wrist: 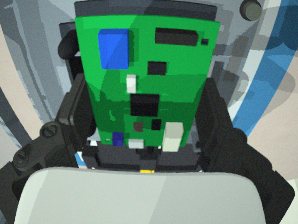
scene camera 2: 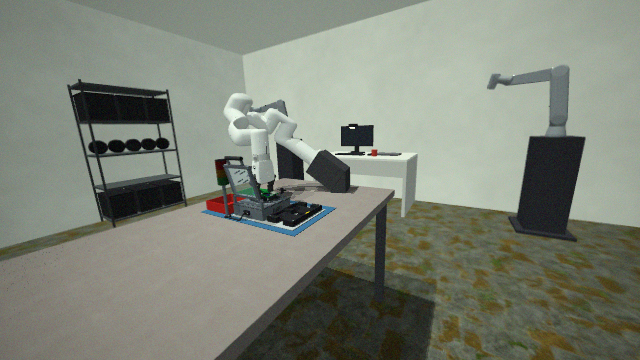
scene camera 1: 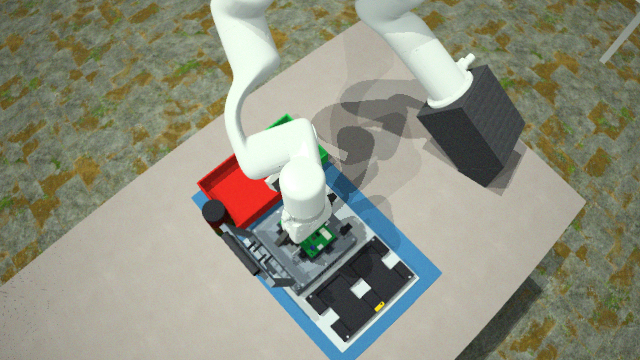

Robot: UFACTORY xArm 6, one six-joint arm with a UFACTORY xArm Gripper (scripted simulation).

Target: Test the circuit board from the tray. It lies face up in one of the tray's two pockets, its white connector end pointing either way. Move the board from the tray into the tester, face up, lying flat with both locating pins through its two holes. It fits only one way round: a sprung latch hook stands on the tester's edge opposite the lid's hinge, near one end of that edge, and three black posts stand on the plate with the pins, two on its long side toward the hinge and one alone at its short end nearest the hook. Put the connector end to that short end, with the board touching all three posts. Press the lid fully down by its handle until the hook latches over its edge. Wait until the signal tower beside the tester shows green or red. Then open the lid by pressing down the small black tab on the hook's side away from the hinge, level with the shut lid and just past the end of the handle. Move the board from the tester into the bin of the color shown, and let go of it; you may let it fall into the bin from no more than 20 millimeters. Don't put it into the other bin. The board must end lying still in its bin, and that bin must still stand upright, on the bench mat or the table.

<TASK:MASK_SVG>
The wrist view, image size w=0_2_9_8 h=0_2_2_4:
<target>my gripper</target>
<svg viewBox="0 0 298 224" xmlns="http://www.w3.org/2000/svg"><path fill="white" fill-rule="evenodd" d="M0 169L0 210L8 224L279 224L295 197L294 188L276 170L272 170L271 162L247 143L247 136L241 129L233 127L223 97L220 97L214 78L209 77L206 78L195 114L200 150L204 156L209 156L211 159L206 173L148 173L79 168L75 154L82 152L82 149L86 146L93 117L92 104L84 73L77 74L70 91L66 92L55 120L45 123L39 131L40 136L19 149L14 154L13 161L9 161Z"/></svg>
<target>green circuit board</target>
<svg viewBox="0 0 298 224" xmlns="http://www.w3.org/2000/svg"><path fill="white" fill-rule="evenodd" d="M75 17L85 79L101 143L113 146L129 145L129 148L163 146L163 151L177 152L179 147L185 147L208 75L220 22L187 17L138 14Z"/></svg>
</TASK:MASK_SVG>
